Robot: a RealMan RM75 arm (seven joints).
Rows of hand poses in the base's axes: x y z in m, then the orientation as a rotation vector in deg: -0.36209 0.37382 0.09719 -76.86 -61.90 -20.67; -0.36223 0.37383 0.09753 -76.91 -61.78 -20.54; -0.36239 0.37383 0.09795 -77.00 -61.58 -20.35; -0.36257 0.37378 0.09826 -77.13 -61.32 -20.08; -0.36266 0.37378 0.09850 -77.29 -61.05 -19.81; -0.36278 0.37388 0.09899 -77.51 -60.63 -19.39; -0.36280 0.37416 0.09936 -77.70 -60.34 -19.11; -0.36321 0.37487 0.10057 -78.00 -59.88 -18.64; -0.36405 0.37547 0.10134 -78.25 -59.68 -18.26; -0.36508 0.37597 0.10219 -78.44 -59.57 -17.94; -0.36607 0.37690 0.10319 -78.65 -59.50 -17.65; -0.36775 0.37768 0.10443 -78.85 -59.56 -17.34; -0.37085 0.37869 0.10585 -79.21 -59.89 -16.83; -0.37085 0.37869 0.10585 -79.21 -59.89 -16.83; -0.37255 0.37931 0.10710 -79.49 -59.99 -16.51; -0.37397 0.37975 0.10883 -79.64 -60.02 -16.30; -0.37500 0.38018 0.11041 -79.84 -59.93 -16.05; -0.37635 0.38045 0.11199 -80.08 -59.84 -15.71; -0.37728 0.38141 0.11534 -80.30 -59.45 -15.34; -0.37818 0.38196 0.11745 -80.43 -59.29 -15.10; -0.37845 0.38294 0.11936 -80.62 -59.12 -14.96; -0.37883 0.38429 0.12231 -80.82 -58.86 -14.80
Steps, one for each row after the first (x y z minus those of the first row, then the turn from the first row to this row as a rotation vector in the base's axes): -0.00014 0.00001 0.00034 -0.04 0.16 0.00; -0.00030 0.00001 0.00076 -0.11 0.40 -0.03; -0.00048 -0.00004 0.00107 -0.23 0.74 -0.06; -0.00057 -0.00004 0.00131 -0.36 1.08 -0.10; -0.00069 0.00006 0.00180 -0.54 1.60 -0.16; -0.00071 0.00034 0.00217 -0.70 1.96 -0.23; -0.00112 0.00105 0.00338 -0.95 2.54 -0.31; -0.00196 0.00165 0.00415 -1.22 2.88 -0.31; -0.00299 0.00215 0.00500 -1.45 3.12 -0.27; -0.00398 0.00308 0.00600 -1.71 3.32 -0.23; -0.00566 0.00386 0.00724 -2.00 3.44 -0.12; -0.00876 0.00487 0.00866 -2.59 3.45 0.15; -0.00876 0.00487 0.00866 -2.59 3.45 0.15; -0.01046 0.00549 0.00991 -2.97 3.54 0.24; -0.01188 0.00593 0.01164 -3.18 3.62 0.30; -0.01291 0.00636 0.01322 -3.40 3.81 0.30; -0.01426 0.00663 0.01480 -3.69 4.05 0.34; -0.01519 0.00759 0.01815 -3.87 4.52 0.27; -0.01609 0.00814 0.02026 -4.02 4.75 0.27; -0.01636 0.00912 0.02217 -4.17 4.94 0.17; -0.01674 0.01047 0.02512 -4.30 5.20 0.05
